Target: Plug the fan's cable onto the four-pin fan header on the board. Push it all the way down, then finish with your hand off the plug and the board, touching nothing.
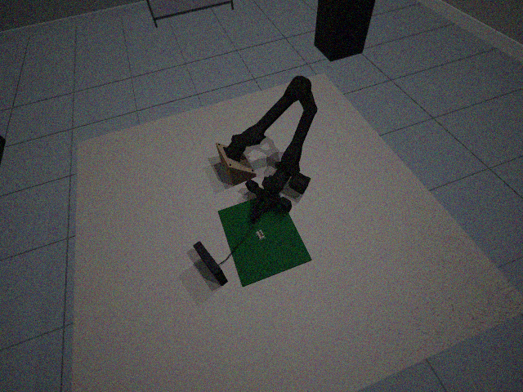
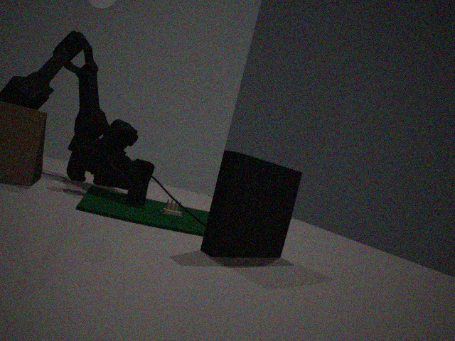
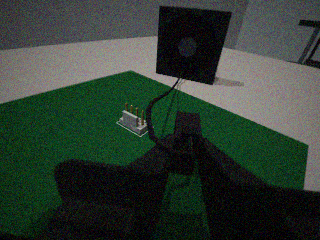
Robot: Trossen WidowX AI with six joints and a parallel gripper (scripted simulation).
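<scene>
Right now the black plug is 1 cm below my gripper tip. Round my gripper tip: green board: 7 cm ahead, 5 cm below; then white four-pin fan header: 7 cm ahead, 1 cm to the right, 3 cm below; then black fan: 13 cm ahead, 19 cm to the right, 3 cm above.
</scene>
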